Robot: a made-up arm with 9 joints. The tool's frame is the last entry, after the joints. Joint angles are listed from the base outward. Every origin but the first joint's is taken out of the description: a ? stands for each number. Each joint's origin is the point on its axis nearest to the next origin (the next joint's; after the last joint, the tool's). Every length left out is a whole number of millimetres.
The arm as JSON. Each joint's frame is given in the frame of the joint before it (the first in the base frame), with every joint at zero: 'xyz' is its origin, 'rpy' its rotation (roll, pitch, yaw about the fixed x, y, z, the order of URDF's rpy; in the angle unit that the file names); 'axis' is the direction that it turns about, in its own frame. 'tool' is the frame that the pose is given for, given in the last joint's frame.
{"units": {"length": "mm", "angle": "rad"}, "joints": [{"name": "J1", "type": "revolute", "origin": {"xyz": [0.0, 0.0, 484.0], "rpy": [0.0, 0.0, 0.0]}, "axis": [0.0, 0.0, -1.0]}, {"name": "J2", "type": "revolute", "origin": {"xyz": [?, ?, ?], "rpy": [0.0, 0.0, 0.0]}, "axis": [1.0, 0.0, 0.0]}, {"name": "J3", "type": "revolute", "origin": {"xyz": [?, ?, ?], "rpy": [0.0, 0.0, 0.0]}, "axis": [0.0, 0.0, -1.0]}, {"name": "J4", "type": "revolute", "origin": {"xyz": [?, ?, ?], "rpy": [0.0, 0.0, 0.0]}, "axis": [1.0, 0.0, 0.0]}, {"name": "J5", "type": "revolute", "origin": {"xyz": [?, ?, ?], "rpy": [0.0, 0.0, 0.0]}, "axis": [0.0, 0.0, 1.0]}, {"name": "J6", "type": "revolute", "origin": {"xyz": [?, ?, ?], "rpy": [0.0, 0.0, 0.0]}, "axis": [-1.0, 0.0, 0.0]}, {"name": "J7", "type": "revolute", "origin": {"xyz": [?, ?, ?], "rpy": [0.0, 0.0, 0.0]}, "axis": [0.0, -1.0, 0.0]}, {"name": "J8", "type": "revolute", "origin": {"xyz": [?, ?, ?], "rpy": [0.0, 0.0, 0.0]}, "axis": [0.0, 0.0, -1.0]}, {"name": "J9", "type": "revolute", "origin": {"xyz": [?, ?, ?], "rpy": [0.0, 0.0, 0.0]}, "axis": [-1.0, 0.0, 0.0]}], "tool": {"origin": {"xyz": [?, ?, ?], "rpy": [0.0, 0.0, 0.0]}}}
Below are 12 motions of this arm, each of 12 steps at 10 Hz.
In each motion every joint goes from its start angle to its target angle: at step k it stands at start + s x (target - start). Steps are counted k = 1, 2, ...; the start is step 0. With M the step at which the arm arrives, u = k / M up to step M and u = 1 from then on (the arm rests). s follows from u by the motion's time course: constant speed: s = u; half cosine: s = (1 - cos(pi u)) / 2; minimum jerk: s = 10 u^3 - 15 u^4 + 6 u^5.
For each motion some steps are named. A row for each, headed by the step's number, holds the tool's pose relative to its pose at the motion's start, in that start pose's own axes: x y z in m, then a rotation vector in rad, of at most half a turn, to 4 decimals.
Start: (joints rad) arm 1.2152 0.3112 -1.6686 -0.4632 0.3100 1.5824 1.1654 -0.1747 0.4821
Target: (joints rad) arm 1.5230 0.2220 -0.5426 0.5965 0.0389 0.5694 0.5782 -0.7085 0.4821
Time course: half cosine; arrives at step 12
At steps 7, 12:
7: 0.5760 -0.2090 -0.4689 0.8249 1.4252 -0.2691
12: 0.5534 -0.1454 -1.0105 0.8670 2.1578 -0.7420

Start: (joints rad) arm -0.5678 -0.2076 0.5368 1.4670 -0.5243 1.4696 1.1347 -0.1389 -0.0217
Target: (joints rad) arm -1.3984 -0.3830 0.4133 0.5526 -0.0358 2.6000 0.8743 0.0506 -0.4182
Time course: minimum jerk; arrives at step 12
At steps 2, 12:
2: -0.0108 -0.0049 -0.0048 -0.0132 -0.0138 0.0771
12: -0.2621 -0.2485 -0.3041 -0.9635 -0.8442 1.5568

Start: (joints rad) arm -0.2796 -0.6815 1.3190 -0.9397 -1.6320 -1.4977 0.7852 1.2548 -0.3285
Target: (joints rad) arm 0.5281 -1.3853 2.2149 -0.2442 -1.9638 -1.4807 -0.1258 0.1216 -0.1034
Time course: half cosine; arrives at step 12
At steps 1, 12:
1: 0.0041 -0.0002 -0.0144 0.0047 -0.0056 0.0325
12: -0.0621 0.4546 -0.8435 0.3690 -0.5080 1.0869

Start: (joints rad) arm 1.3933 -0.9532 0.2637 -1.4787 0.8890 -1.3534 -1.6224 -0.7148 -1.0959
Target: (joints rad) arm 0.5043 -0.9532 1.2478 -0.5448 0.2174 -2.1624 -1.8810 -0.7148 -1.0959
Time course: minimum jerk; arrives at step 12
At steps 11, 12:
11: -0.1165 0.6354 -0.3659 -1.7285 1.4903 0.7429
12: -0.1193 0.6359 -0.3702 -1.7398 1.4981 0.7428

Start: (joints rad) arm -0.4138 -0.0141 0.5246 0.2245 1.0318 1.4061 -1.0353 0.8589 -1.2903
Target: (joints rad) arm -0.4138 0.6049 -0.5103 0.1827 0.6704 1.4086 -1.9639 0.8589 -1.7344
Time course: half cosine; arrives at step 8
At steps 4, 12:
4: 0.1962 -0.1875 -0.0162 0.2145 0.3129 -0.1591
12: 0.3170 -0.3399 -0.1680 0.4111 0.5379 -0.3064

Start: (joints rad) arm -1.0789 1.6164 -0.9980 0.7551 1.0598 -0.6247 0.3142 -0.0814 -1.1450
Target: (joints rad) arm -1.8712 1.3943 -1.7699 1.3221 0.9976 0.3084 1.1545 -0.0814 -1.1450
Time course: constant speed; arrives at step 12
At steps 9, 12:
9: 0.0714 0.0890 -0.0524 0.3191 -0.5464 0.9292
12: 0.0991 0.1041 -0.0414 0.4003 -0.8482 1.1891

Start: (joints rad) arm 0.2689 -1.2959 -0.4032 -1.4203 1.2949 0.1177 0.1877 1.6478 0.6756
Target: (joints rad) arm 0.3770 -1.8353 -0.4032 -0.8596 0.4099 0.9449 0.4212 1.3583 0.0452
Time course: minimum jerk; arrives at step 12
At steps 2, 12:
2: -0.0112 -0.0098 0.0058 0.0328 -0.0191 -0.0219
12: -0.3399 -0.1698 0.1803 0.4537 -0.6934 -0.2967

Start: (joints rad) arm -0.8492 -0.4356 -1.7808 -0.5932 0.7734 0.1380 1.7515 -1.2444 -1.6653
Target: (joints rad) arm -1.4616 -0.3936 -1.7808 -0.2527 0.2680 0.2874 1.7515 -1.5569 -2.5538
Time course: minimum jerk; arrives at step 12
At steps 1, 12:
1: 0.0005 -0.0001 -0.0009 0.0032 0.0032 0.0000
12: 0.0202 -0.0438 -0.1966 0.6447 0.4555 -0.2299

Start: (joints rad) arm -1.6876 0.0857 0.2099 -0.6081 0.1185 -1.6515 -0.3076 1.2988 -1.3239
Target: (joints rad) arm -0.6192 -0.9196 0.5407 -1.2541 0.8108 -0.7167 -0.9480 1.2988 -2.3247
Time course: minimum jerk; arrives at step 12
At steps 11, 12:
11: -0.6750 0.0077 -1.1618 -0.2251 -2.3154 0.5279
12: -0.6703 0.0119 -1.1695 -0.2320 -2.3262 0.5229

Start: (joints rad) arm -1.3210 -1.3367 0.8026 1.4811 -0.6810 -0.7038 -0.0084 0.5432 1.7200
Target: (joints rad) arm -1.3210 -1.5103 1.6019 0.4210 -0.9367 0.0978 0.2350 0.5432 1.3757
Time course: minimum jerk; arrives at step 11
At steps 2, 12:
2: 0.0280 0.0256 -0.0102 0.0028 -0.0192 -0.0870
12: 0.6463 0.0261 0.1461 0.3777 0.0105 -1.9244

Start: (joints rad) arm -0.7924 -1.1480 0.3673 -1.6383 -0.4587 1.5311 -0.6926 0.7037 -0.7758
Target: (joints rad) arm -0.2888 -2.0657 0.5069 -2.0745 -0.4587 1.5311 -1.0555 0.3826 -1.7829
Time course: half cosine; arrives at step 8
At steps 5, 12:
5: -0.3279 0.2464 -0.5870 0.2679 -0.7018 -0.1950
12: -0.2662 0.3398 -0.9432 0.4762 -1.0728 -0.2252

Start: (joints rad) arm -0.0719 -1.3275 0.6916 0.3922 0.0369 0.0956 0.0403 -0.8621 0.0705
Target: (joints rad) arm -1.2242 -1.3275 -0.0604 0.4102 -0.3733 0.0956 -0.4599 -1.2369 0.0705
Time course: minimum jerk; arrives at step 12
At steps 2, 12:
2: -0.0221 -0.0064 -0.0030 0.0164 -0.0231 0.0404
12: -0.3688 -0.4005 -0.4044 -0.0222 -0.4226 1.2613

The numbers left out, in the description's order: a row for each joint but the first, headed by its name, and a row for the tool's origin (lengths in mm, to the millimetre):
J2: -185.0 -100.0 0.0
J3: 0.0 -99.0 -102.0
J4: -68.0 -14.0 0.0
J5: 0.0 70.0 17.0
J6: -240.0 264.0 0.0
J7: 0.0 -34.0 0.0
J8: -306.0 0.0 -78.0
J9: 158.0 -41.0 0.0
tool: 0.0 113.0 244.0

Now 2 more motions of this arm.
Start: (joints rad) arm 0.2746 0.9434 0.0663 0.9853 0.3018 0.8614 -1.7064 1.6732 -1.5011
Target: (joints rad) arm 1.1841 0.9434 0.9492 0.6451 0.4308 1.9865 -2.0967 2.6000 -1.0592
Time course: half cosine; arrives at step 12
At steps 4, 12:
4: -0.4344 0.0200 -0.0824 -0.1185 -0.5570 -0.4795
12: -0.4121 0.7437 -0.4139 -1.7279 -0.8758 -1.9991

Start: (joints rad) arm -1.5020 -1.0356 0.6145 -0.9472 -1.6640 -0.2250 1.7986 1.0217 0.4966
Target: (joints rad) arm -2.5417 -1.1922 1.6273 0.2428 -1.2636 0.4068 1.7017 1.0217 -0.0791
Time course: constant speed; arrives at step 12
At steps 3, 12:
3: -0.0344 0.1465 0.1203 -0.2984 0.0115 0.1851
12: 0.0707 0.7293 -0.0787 -1.2434 0.6782 0.0629

